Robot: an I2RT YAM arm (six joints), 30 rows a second.
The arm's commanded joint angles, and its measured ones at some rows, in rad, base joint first. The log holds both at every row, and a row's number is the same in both.
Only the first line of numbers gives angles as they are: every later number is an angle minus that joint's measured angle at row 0.
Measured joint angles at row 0: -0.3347 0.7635 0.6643 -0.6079 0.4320 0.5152
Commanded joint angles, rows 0 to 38: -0.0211 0.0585 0.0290 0.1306 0.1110 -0.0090; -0.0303 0.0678 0.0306 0.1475 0.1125 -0.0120; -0.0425 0.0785 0.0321 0.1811 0.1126 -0.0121; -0.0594 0.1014 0.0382 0.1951 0.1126 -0.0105; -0.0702 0.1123 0.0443 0.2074 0.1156 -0.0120; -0.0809 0.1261 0.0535 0.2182 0.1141 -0.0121; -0.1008 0.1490 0.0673 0.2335 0.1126 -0.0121; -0.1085 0.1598 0.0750 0.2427 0.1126 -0.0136; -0.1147 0.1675 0.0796 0.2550 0.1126 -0.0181; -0.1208 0.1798 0.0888 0.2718 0.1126 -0.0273; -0.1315 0.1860 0.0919 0.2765 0.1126 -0.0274; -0.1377 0.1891 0.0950 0.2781 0.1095 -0.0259; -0.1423 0.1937 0.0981 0.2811 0.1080 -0.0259; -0.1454 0.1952 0.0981 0.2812 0.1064 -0.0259; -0.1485 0.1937 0.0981 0.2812 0.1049 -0.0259; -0.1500 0.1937 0.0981 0.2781 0.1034 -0.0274; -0.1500 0.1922 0.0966 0.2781 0.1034 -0.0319; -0.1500 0.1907 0.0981 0.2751 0.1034 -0.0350; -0.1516 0.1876 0.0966 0.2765 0.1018 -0.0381; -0.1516 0.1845 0.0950 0.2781 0.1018 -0.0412; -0.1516 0.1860 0.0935 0.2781 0.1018 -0.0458; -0.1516 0.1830 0.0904 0.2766 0.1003 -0.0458; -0.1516 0.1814 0.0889 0.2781 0.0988 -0.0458; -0.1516 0.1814 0.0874 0.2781 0.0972 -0.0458; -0.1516 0.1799 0.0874 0.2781 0.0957 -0.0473; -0.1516 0.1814 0.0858 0.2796 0.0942 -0.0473; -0.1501 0.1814 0.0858 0.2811 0.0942 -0.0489; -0.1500 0.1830 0.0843 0.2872 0.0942 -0.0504; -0.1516 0.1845 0.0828 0.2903 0.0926 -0.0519; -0.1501 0.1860 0.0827 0.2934 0.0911 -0.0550; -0.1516 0.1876 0.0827 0.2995 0.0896 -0.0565; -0.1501 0.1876 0.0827 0.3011 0.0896 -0.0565; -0.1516 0.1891 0.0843 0.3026 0.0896 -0.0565; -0.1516 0.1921 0.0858 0.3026 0.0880 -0.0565; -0.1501 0.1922 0.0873 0.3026 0.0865 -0.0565; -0.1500 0.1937 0.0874 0.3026 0.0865 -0.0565; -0.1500 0.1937 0.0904 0.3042 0.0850 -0.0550; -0.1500 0.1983 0.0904 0.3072 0.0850 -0.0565; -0.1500 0.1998 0.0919 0.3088 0.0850 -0.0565
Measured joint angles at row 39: -0.1454 0.1942 0.0782 0.2796 0.0778 -0.0492
